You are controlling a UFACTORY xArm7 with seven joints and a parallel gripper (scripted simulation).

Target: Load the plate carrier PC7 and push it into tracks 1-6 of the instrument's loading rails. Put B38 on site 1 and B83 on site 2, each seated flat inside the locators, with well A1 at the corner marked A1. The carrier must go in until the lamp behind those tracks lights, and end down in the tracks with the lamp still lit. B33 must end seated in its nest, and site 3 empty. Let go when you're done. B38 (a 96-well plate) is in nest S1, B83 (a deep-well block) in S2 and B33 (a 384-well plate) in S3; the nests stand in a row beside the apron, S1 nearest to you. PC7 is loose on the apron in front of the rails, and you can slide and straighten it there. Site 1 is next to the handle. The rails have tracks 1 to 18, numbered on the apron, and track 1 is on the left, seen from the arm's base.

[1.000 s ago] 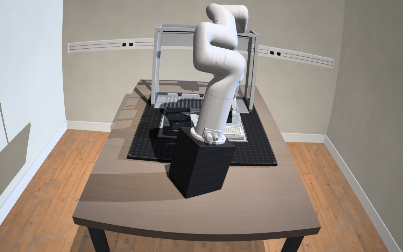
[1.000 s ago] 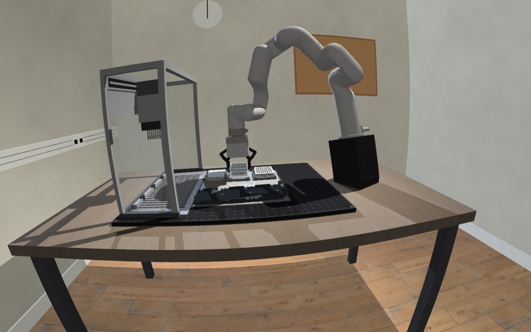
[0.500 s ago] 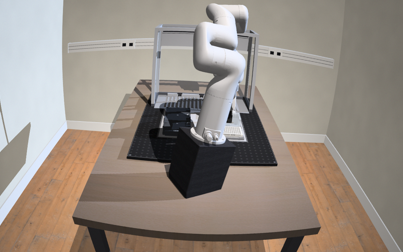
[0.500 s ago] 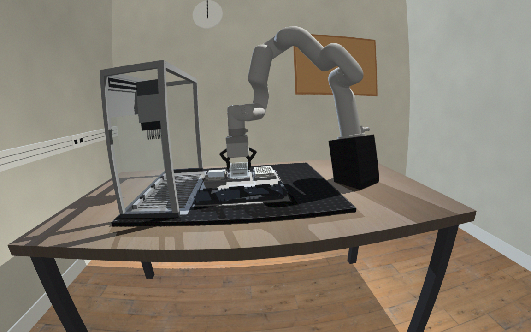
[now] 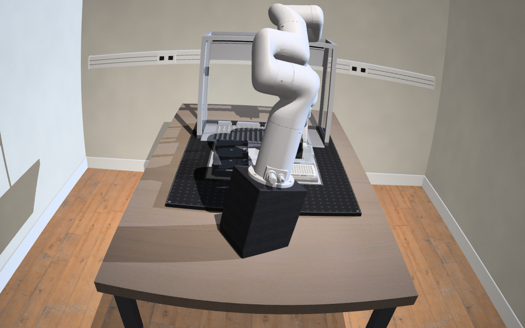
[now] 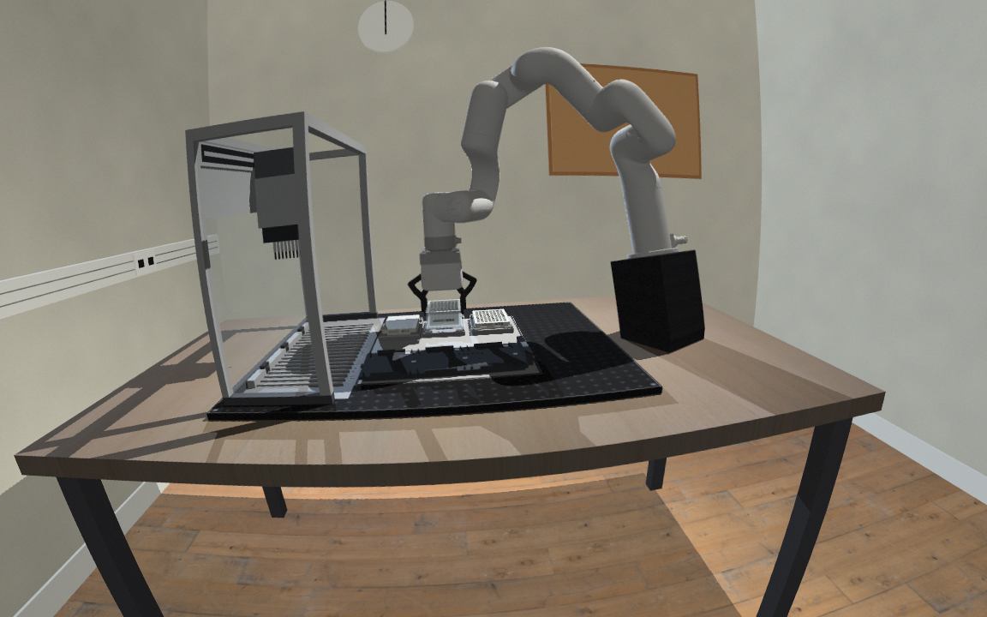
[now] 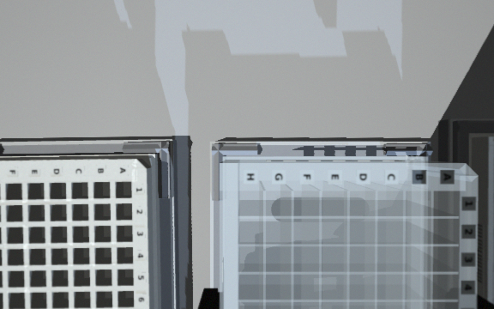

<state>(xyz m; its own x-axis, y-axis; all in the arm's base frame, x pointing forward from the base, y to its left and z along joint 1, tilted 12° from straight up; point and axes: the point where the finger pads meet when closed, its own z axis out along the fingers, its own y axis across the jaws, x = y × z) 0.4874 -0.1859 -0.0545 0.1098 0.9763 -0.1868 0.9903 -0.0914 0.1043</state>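
Now: hand 40 mm above the nest S2. Round my hand: 96-well plate B38: 110 mm behind, 10 mm to the left, 30 mm below; plate carrier PC7: 30 mm ahead, 250 mm to the left, 30 mm below; nest S1: 110 mm behind, 10 mm to the left, 40 mm below.
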